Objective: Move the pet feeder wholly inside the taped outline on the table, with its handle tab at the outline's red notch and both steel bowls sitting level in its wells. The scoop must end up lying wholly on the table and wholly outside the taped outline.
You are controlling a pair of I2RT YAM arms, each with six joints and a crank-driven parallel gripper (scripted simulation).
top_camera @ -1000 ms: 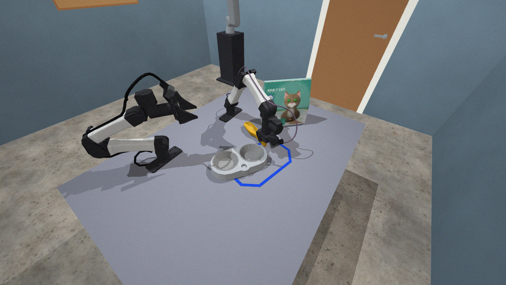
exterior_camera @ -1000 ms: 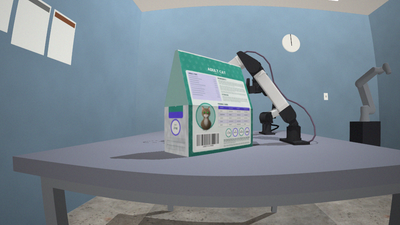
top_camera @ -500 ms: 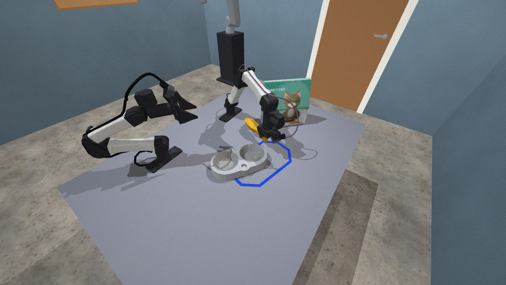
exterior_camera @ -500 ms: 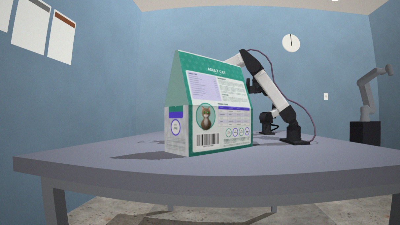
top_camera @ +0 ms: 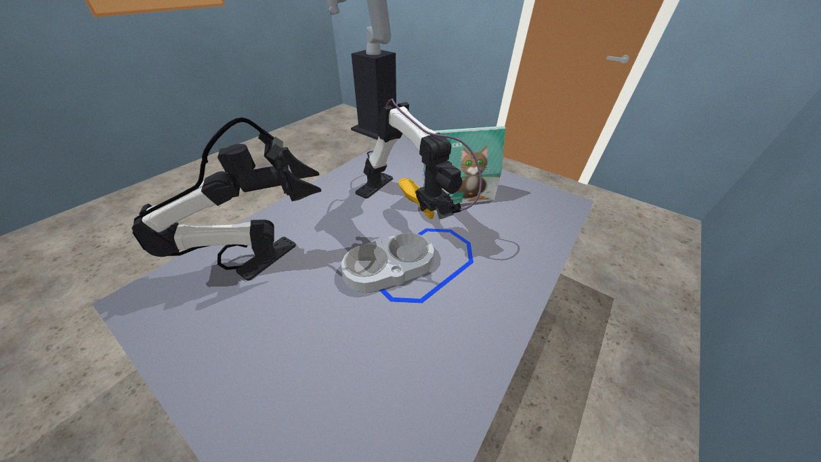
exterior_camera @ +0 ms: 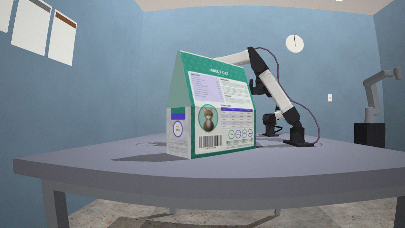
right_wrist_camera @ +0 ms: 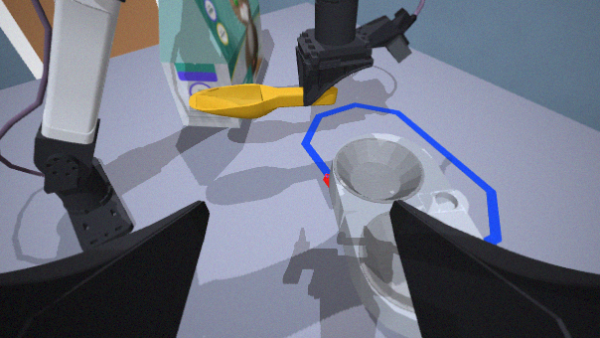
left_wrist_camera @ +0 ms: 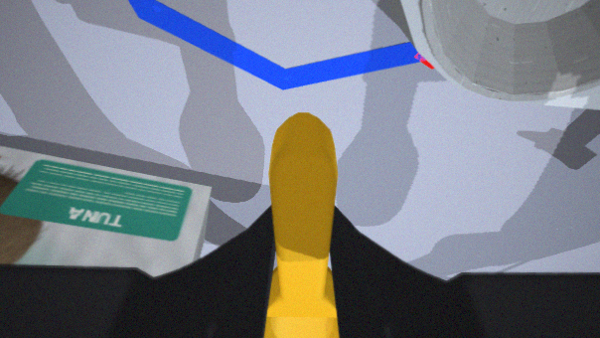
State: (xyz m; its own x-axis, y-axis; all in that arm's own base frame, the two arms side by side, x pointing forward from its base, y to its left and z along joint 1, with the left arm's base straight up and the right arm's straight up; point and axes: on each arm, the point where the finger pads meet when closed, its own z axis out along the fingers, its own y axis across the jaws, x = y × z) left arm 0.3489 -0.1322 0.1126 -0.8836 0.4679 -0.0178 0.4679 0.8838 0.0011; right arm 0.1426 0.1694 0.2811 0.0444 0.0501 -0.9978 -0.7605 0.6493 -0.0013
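Now: the yellow scoop 80 mm behind my left hand and 40 mm to the left of it. Also, from my left hand: pet feeder (10 mm ahead, 220 mm to the right, 100 mm below); then blue taped outline (90 mm ahead, 130 mm to the right, 110 mm below); then cat food bag (10 mm behind, 280 mm to the left, 30 mm above).
Right now my right hand is 270 mm above the pet feeder, 230 mm short of it and 50 mm to the right of it. Also, from my right hand: blue taped outline (310 mm ahead, 280 mm below, 140 mm to the left); yellow scoop (310 mm to the left, 170 mm below, 140 mm ahead); cat food bag (560 mm to the left, 210 mm ahead, 130 mm below).
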